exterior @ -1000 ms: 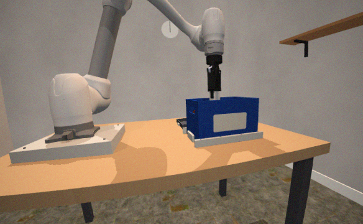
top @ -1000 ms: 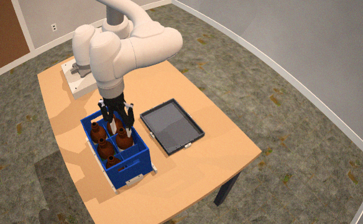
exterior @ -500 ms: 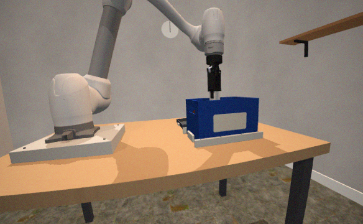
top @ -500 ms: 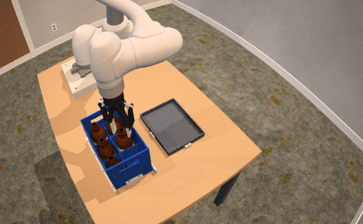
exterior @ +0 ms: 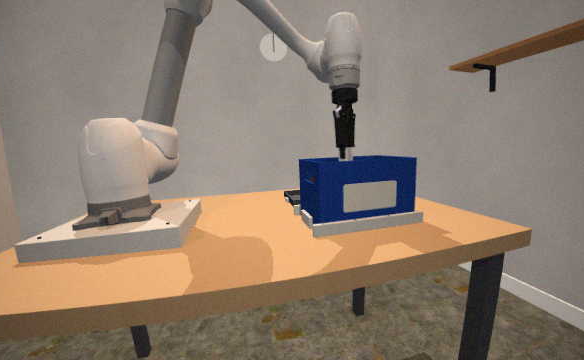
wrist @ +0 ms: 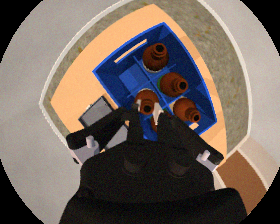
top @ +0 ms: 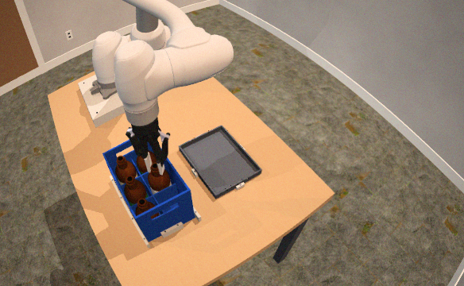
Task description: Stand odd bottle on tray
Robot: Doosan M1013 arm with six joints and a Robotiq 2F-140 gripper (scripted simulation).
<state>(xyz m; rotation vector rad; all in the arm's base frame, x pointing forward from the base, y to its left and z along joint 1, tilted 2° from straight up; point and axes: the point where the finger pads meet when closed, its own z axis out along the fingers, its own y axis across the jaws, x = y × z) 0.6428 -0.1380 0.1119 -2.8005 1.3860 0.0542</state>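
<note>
The blue crate lies 5 cm to the right of my hand and 9 cm below it. From my hand the other things lie so: bottle (1 cm behind, 9 cm to the right, 9 cm below); then dark tray (2 cm ahead, 24 cm to the left, 16 cm below).
</note>
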